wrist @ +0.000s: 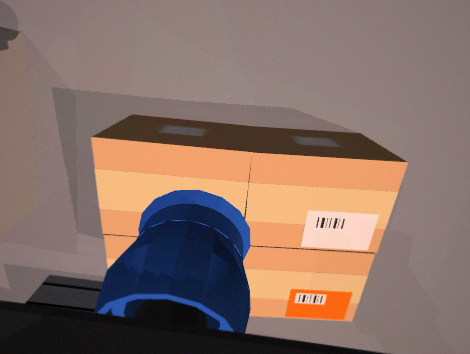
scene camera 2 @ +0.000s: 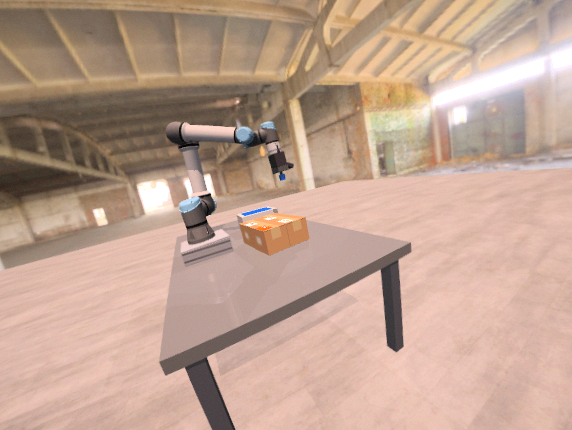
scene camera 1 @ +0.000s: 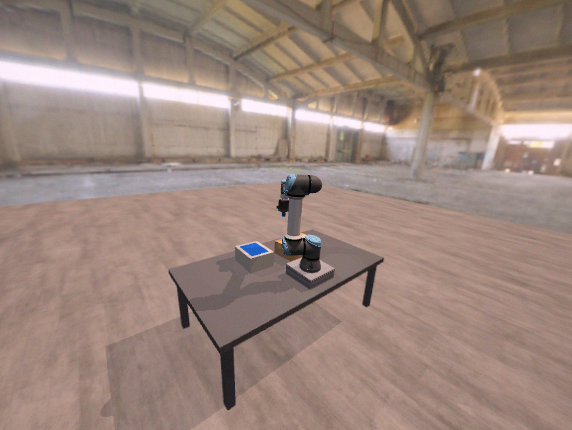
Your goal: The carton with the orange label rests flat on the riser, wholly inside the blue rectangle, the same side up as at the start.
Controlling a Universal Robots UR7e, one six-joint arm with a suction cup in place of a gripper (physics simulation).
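Frame: origin at the arm's base, x ahead, y left, z up, level; metres.
Seen in the pictures: hand, tool point: (wrist: 194, 238) (scene camera 2: 283, 180) (scene camera 1: 283, 215); arm's base, link origin: (scene camera 2: 202, 239) (scene camera 1: 309, 266).
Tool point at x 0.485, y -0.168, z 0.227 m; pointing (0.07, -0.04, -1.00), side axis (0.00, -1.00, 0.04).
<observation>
Pixels of each thing's top centre, then the offset from my tool point to it. Level surfaces: height alone.
- carton with the orange label, top centre: (wrist: 300, 286) (scene camera 2: 266, 225) 0.127 m right, 0.200 m back, 0.190 m down
- pale riser, top centre: (scene camera 2: 256, 211) (scene camera 1: 253, 248) 0.364 m left, 0.075 m back, 0.186 m down
- blue rectangle, top centre: (scene camera 2: 256, 211) (scene camera 1: 253, 248) 0.364 m left, 0.075 m back, 0.186 m down
- grey table, surface height: 0.306 m down
The carton with the orange label (scene camera 2: 264, 228) (wrist: 320, 280) stands flat in a block of several brown cartons on the table, its label up. It is at the block's lower right in the wrist view and touches its neighbours. In scene camera 1 the arm partly hides the block, and the orange label does not show. The pale riser (scene camera 1: 250, 262) (scene camera 2: 248, 218) stands beside the block, with the blue rectangle (scene camera 1: 255, 249) (scene camera 2: 256, 212) on top and no carton on it. My blue suction cup (scene camera 1: 284, 214) (scene camera 2: 282, 177) (wrist: 194, 212) is open, holds nothing and hangs high above the cartons, apart from them.
The neighbouring cartons (scene camera 1: 279, 248) (scene camera 2: 299, 232) (wrist: 340, 200) fill the rest of the block; one bears a white label. The arm's base stands on a grey plinth (scene camera 1: 300, 275) (scene camera 2: 206, 251) close to the cartons. The grey table (scene camera 1: 240, 310) (scene camera 2: 280, 280) carries them all.
</observation>
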